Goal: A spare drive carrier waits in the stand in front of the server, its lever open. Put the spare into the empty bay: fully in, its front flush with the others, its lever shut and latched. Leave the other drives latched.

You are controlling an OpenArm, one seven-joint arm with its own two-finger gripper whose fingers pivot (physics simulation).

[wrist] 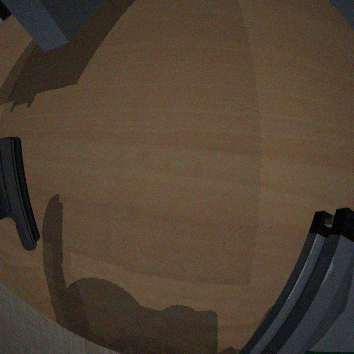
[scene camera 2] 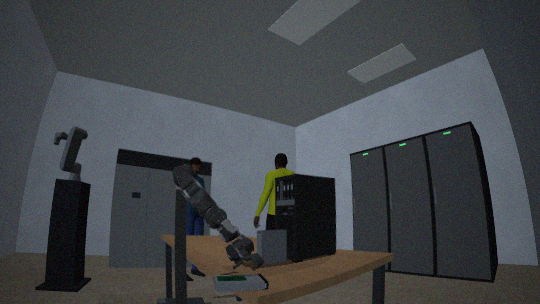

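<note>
In the scene view my gripper (scene camera 2: 247, 266) is low over the table's near left part, above a flat grey drive-like body (scene camera 2: 250, 284) with a green board and a black right end. In the wrist view my gripper (wrist: 175, 235) is open, one dark finger at the left edge. A grey body (wrist: 330, 292) with dark strips and black ends fills the lower right; it hides where the other finger is. Bare table lies between. The black server (scene camera 2: 315, 217) stands behind, its drive fronts small at upper left. The empty bay, an open lever and latches cannot be made out.
A grey upright block (scene camera 2: 272, 246) (wrist: 52, 35) stands on the wooden table (scene camera 2: 345, 265) (wrist: 165, 150) in front of the server. A person in yellow (scene camera 2: 272, 192) stands behind the server. Another person stands behind my arm. Tall cabinets (scene camera 2: 405, 205) are at the right.
</note>
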